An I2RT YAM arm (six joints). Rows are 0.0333 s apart.
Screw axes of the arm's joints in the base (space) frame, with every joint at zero. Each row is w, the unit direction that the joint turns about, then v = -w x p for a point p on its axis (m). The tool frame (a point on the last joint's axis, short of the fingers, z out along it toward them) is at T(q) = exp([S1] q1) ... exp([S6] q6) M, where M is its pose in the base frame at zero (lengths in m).
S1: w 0 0 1 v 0 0 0
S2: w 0 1 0 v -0.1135 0 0.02
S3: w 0 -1 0 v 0.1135 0 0.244
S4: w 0 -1 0 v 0.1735 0 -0.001
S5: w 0 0 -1 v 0 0.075 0
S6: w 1 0 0 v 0 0.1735 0
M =
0 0 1 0.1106
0 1 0 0
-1 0 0 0.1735
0 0 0 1
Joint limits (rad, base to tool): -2.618..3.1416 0..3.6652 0..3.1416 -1.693..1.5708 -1.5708..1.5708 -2.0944..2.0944
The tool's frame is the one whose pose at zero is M.
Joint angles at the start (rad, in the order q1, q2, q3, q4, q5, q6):
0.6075 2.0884 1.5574 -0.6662 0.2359 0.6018
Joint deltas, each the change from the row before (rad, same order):
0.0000 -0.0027 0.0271 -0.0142 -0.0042 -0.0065
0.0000 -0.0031 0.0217 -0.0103 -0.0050 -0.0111
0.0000 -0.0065 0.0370 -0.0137 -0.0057 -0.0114
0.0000 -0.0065 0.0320 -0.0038 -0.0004 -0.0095
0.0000 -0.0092 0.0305 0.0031 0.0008 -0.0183
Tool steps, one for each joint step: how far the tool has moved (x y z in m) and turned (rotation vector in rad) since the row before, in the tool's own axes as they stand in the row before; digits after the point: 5 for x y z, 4 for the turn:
-0.00556 0.00214 -0.00637 -0.0120 -0.0102 -0.0029
-0.00460 0.00176 -0.00553 -0.0120 -0.0090 -0.0078
-0.00830 0.00294 -0.01008 -0.0207 -0.0212 -0.0048
-0.00808 0.00277 -0.00919 -0.0186 -0.0283 -0.0019
-0.00878 0.00284 -0.01009 -0.0213 -0.0359 -0.0089

